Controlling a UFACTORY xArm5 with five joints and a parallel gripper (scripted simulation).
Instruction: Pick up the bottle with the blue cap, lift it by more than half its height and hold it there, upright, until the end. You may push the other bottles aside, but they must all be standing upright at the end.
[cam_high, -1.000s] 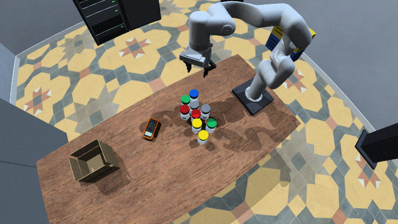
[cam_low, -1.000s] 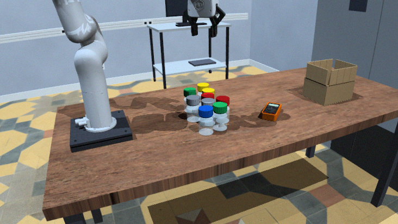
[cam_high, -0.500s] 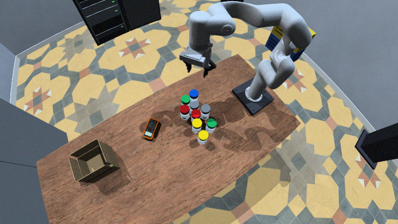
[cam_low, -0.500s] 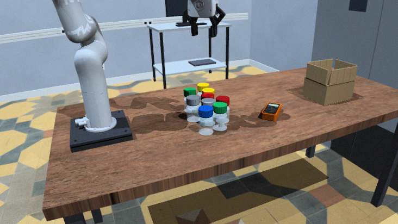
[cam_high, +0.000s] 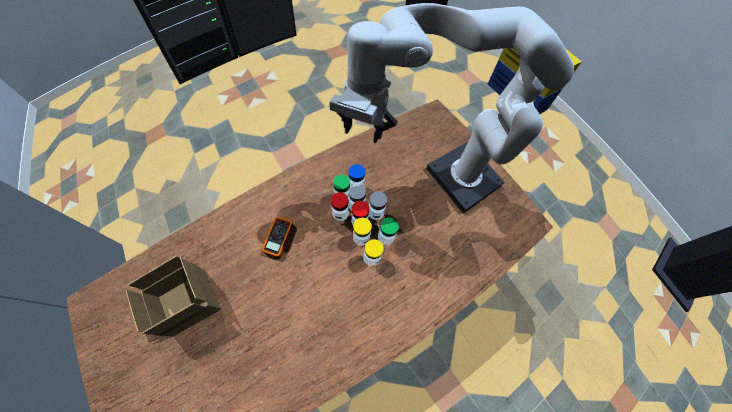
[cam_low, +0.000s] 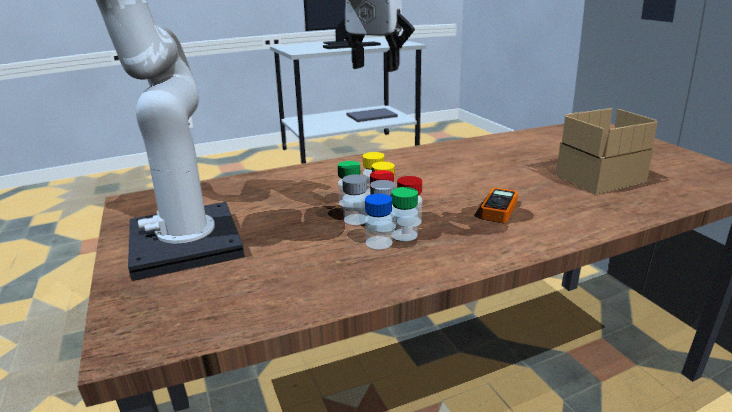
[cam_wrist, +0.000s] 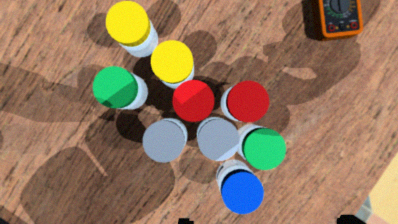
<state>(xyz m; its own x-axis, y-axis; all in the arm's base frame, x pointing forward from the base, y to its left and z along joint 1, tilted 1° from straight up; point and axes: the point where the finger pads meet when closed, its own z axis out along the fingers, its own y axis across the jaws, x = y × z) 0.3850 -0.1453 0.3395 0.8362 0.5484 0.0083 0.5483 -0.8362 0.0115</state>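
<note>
Now: the blue-capped bottle 320 mm below my hand, 40 mm to the right of it and 20 mm behind it. Round my hand: cardboard box (700 mm ahead, 300 mm below).
</note>
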